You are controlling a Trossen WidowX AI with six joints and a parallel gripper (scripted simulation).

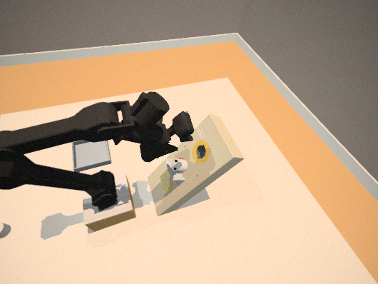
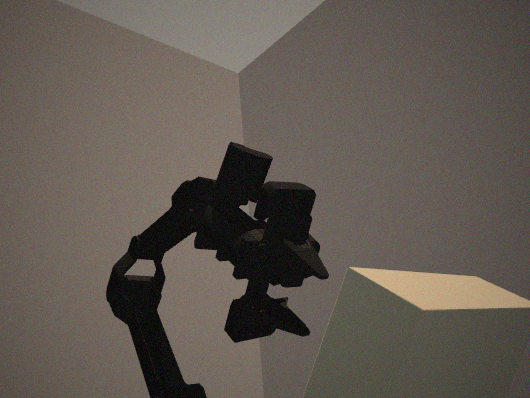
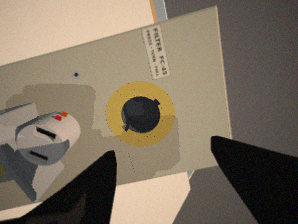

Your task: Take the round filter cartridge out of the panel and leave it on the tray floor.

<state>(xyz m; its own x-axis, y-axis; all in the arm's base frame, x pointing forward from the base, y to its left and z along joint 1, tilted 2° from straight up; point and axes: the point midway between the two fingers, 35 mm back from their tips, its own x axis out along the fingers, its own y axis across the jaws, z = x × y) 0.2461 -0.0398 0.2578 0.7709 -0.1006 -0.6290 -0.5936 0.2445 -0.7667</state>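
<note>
Right now the pale round cartridge is 130 mm below my gripper tip, 10 mm to the left of it and 10 mm behind it. Also, from my gripper tip: grey-blue tray 330 mm to the left, 330 mm below, 290 mm behind; then dark piece 360 mm to the left, 330 mm below, 230 mm ahead; then service panel 150 mm below, 30 mm ahead, 10 mm to the right.
</note>
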